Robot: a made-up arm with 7 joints.
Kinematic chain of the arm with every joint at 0, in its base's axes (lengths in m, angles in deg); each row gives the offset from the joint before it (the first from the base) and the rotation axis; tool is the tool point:
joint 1: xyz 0 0 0.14 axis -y
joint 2: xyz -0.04 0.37 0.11 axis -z
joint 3: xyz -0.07 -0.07 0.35 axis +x
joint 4: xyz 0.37 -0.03 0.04 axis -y
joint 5: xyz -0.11 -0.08 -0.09 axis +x
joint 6: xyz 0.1 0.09 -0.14 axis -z
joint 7: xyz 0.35 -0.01 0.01 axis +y
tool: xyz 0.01 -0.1 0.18
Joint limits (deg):
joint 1: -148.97..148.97
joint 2: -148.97..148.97
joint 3: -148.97..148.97
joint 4: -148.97..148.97
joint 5: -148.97..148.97
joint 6: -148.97..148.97
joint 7: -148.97..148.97
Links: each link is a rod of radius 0.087 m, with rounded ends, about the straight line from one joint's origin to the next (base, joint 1, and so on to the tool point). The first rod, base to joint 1, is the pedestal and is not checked.
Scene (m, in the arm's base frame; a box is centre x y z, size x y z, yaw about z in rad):
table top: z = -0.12
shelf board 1: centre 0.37 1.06 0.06 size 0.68 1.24 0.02 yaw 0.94
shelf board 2: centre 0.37 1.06 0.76 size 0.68 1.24 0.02 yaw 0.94
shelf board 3: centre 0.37 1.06 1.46 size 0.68 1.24 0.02 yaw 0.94
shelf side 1: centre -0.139 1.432 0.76 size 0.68 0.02 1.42 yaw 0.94
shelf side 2: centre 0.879 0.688 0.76 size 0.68 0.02 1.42 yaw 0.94
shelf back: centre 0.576 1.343 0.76 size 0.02 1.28 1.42 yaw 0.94
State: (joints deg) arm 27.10 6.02 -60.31 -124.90 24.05 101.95 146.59
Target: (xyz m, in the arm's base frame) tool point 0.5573 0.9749 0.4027
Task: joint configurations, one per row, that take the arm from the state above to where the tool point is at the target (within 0.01 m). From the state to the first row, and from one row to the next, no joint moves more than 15 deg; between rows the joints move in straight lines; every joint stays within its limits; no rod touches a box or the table.
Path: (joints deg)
1: 30.74 14.81 -73.01 -124.38 34.37 106.22 147.07
2: 34.39 23.60 -85.71 -123.86 44.69 110.49 147.54
3: 38.03 32.39 -98.41 -123.34 55.01 114.76 148.02
4: 41.67 41.18 -111.12 -122.82 65.33 119.03 148.49
5: 45.31 49.97 -123.82 -122.30 75.65 123.30 148.97
6: 32.37 39.99 -118.73 -126.75 68.21 125.77 146.74
7: 19.43 30.00 -113.63 -131.19 60.77 128.24 144.51
8: 6.49 20.01 -108.54 -135.64 53.33 130.71 142.28
9: -6.45 10.02 -103.45 -140.08 45.89 133.18 140.05
10: -19.39 0.04 -98.35 -144.53 38.45 135.65 137.82
11: -32.33 -9.95 -93.26 -148.97 31.01 138.11 135.59

